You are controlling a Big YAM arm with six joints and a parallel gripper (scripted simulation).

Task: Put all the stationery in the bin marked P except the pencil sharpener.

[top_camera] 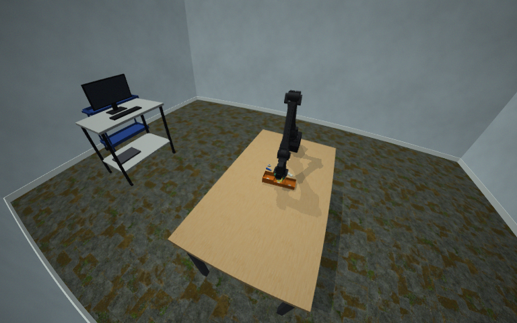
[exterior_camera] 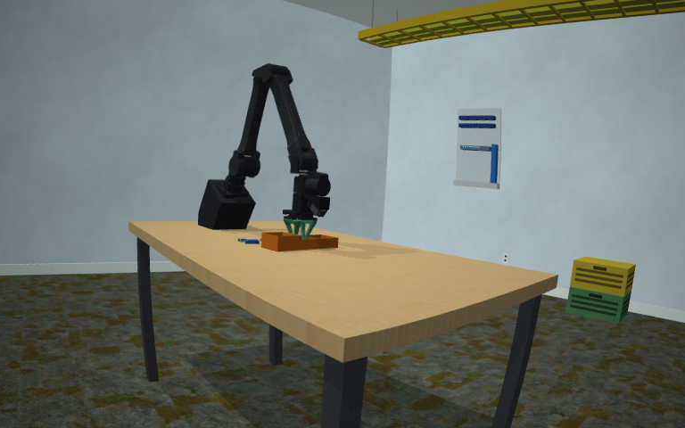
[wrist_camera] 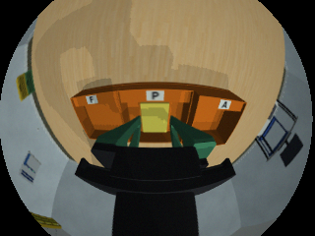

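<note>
My hand is 10 mm short of the orange bin. Round my hand: white dotted tile 100 mm behind, 80 mm to the left, 20 mm below; then orange stick 70 mm behind, 50 mm to the right, 20 mm below; then yellow pad 10 mm below.
</note>
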